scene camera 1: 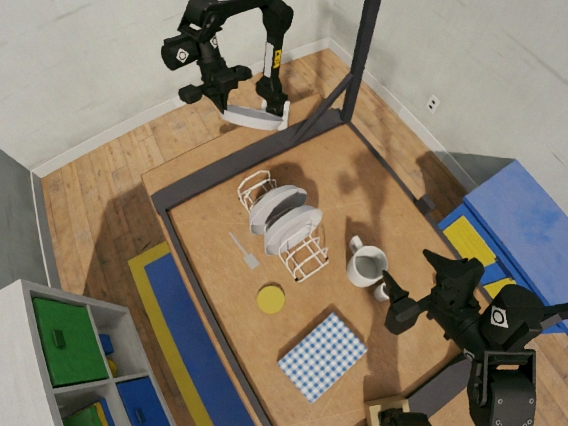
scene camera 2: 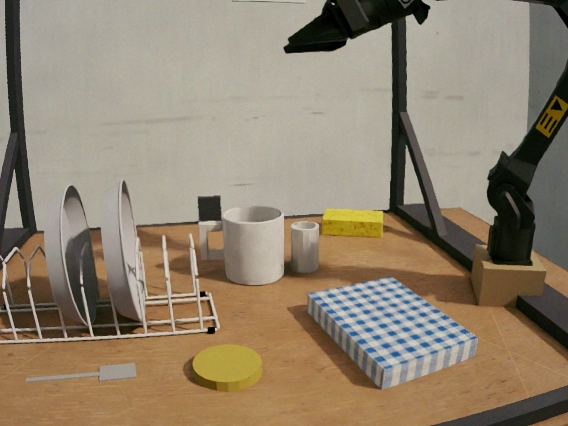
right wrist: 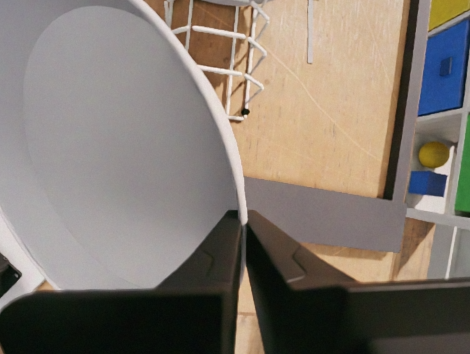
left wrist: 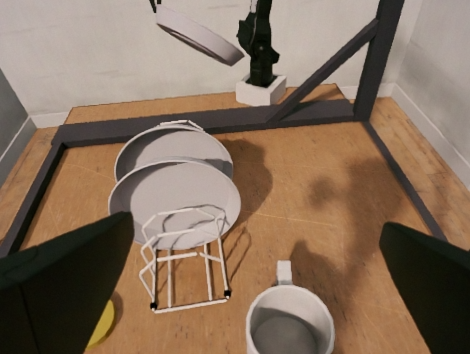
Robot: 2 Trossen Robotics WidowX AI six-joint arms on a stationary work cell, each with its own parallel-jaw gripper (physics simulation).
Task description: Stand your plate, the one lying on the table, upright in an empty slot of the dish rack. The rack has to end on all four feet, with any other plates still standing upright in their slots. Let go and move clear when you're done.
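Places are measured from the left arm's base along level axes (x ahead, y left, z up), in metres.
Pixels of known places: left gripper, fingertip midpoint: (scene camera 1: 403, 260) (scene camera 2: 286, 46) (left wrist: 258, 229); right gripper, fingertip midpoint: (scene camera 1: 224, 113) (right wrist: 241, 221) (left wrist: 156, 13); left arm's base at its link origin: (scene camera 1: 391, 423) (scene camera 2: 509, 257); right arm's base at its link origin: (scene camera 1: 274, 110) (left wrist: 261, 80).
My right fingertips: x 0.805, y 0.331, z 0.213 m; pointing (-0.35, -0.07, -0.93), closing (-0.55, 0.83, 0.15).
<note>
Ahead of a thing's pixels: the offset from my right fingertips to its middle.
A light grey plate {0.025 m ahead, 0.065 m right, 0.053 m down} (scene camera 1: 253, 118) (left wrist: 197, 39) (right wrist: 125, 145) is held by its rim in my right gripper (scene camera 1: 223, 110) (right wrist: 241, 221), which is shut on it. The plate hangs tilted, beyond the far frame beam in scene camera 1. The white wire dish rack {0.231 m back, 0.120 m right, 0.218 m down} (scene camera 1: 303, 258) (scene camera 2: 170, 305) (left wrist: 190, 304) (right wrist: 220, 71) stands on the table. Two other plates {0.278 m back, 0.145 m right, 0.174 m down} (scene camera 1: 292, 230) (scene camera 2: 120, 250) (left wrist: 175, 200) stand upright in its middle, with wire slots showing at both ends. My left gripper (scene camera 1: 405, 272) (left wrist: 258, 229) is open and empty, high above the table beside the mug; it also shows in scene camera 2 (scene camera 2: 286, 49).
A white mug {0.381 m back, 0.335 m right, 0.222 m down} (scene camera 1: 367, 266) (scene camera 2: 253, 245) (left wrist: 290, 325) and a small white cup {0.472 m back, 0.385 m right, 0.236 m down} (scene camera 2: 305, 247) stand beside the rack. A yellow disc {0.448 m back, 0.067 m right, 0.266 m down} (scene camera 1: 270, 299) (scene camera 2: 227, 366), a grey spatula {0.287 m back, 0.004 m left, 0.272 m down} (scene camera 1: 251, 260) (scene camera 2: 117, 372), a checkered block {0.619 m back, 0.187 m right, 0.259 m down} (scene camera 1: 322, 357) (scene camera 2: 392, 330) and a yellow sponge {0.531 m back, 0.594 m right, 0.257 m down} (scene camera 2: 352, 223) lie on the table.
</note>
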